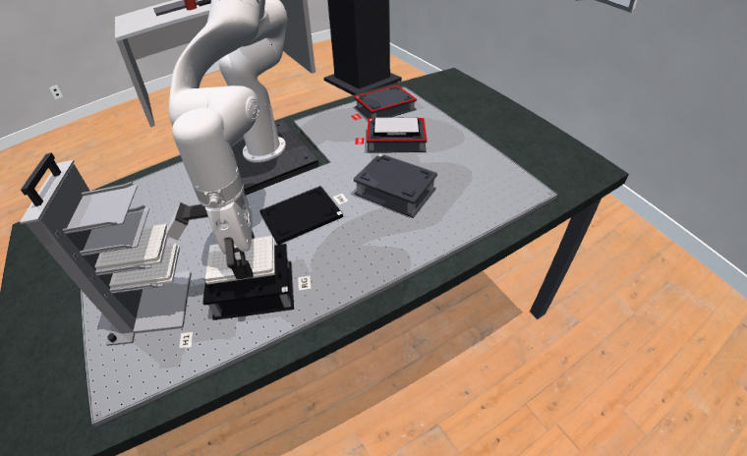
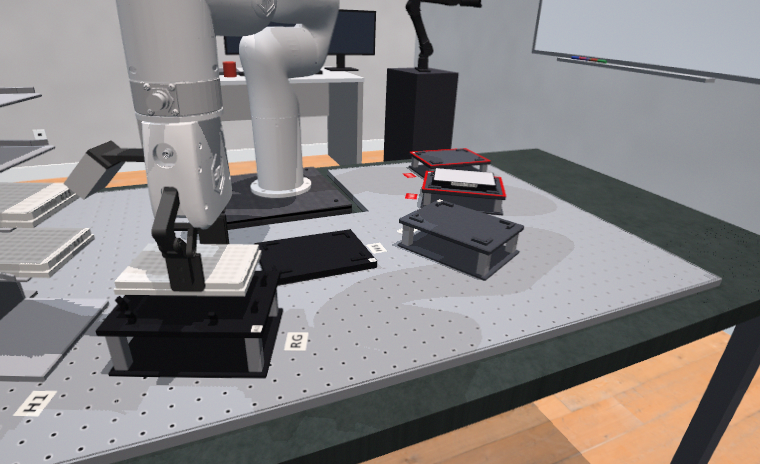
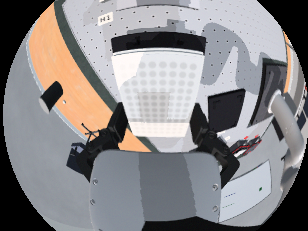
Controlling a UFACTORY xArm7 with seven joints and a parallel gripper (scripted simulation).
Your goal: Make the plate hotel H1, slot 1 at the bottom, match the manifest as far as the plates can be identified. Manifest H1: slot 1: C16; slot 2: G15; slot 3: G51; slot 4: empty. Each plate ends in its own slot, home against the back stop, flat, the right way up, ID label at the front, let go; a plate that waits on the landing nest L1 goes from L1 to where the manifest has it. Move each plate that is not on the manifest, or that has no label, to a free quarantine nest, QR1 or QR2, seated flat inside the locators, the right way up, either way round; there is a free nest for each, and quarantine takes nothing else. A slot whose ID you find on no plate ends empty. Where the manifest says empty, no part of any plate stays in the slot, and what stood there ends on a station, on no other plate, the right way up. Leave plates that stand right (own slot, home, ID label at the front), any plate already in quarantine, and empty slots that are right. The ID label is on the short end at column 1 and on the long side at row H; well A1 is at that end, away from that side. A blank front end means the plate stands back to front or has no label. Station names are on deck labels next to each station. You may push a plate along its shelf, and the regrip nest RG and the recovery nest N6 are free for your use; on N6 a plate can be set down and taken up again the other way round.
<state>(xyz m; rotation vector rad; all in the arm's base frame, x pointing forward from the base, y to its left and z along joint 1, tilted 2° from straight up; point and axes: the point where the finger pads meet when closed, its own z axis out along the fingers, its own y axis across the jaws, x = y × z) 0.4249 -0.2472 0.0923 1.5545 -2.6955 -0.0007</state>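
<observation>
My gripper is now 10 mm past the black regrip nest RG, 10 mm to the left of it and 50 mm above it. From my hand the other things lie so: deck label H1 (10 mm ahead, 180 mm to the right, 110 mm below); then flat black nest N6 (120 mm behind, 180 mm to the left, 100 mm below); then RG deck label (50 mm ahead, 80 mm to the left, 110 mm below).
</observation>
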